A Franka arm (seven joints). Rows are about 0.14 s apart.
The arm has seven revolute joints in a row. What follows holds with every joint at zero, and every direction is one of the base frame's. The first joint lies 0.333 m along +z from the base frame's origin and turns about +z. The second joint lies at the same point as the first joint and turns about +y. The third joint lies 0.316 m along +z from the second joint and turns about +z. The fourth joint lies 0.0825 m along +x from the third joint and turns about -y. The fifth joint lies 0.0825 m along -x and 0.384 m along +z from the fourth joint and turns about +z. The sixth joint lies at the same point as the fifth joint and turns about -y. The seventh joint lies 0.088 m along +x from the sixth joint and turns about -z. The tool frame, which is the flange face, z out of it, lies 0.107 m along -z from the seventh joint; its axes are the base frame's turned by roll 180, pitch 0 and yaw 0 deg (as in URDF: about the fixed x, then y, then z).
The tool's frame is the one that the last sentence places.
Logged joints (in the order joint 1, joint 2, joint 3, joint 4, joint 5, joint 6, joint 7), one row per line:
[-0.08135, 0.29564, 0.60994, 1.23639, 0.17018, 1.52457, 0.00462]
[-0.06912, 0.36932, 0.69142, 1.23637, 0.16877, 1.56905, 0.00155]
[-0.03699, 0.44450, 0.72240, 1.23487, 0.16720, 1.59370, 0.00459]
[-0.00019, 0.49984, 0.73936, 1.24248, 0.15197, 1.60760, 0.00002]
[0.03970, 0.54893, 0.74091, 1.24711, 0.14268, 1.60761, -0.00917]
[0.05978, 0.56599, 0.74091, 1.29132, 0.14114, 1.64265, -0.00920]
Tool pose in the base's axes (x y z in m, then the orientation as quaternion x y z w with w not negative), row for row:
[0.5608, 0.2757, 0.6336, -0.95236, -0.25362, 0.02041, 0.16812]
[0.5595, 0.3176, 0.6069, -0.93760, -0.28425, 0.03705, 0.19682]
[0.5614, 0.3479, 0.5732, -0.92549, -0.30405, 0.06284, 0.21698]
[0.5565, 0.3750, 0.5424, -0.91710, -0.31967, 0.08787, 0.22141]
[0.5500, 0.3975, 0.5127, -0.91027, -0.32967, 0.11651, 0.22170]
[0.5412, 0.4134, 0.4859, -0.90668, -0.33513, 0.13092, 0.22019]
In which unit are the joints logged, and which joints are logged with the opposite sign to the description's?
The joints are logged in radians. Opposite sign: joint 4, joint 7.
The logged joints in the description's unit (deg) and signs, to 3 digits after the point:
[-4.661, 16.939, 34.947, -70.840, 9.751, 87.351, -0.265]
[-3.960, 21.160, 39.615, -70.839, 9.670, 89.900, -0.089]
[-2.119, 25.468, 41.390, -70.753, 9.580, 91.312, -0.263]
[-0.011, 28.639, 42.362, -71.189, 8.707, 92.109, -0.001]
[2.275, 31.451, 42.451, -71.454, 8.175, 92.109, 0.525]
[3.425, 32.429, 42.451, -73.987, 8.087, 94.117, 0.527]

